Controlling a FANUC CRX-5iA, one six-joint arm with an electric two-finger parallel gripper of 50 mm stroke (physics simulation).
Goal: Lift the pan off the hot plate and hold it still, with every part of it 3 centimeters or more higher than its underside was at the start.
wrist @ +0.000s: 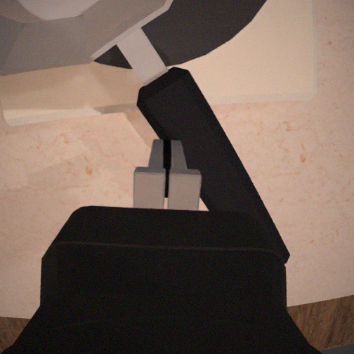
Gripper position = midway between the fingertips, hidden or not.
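Observation:
Gripper (165,157) visible. Grey pan (170,100) visible too.

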